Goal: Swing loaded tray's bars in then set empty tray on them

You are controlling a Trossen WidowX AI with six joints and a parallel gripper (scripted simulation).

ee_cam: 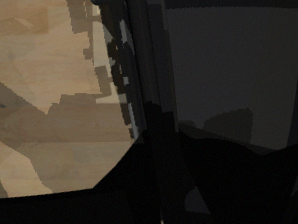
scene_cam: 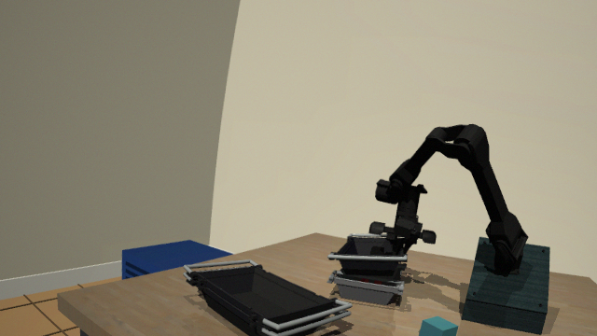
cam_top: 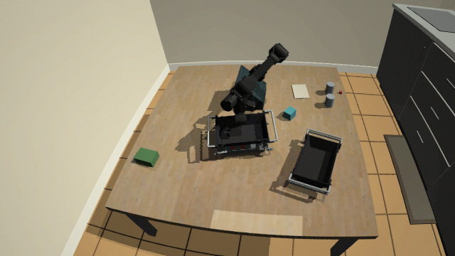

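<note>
My gripper tip is 70 mm short of the black tray, 10 mm to the right of it and 20 mm below it. The rest, counted from my gripper tip: green block: 200 mm ahead, 500 mm to the right, 70 mm below; then teal cube: 160 mm behind, 270 mm to the left, 70 mm below; then beige pad: 400 mm behind, 350 mm to the left, 90 mm below.
</note>
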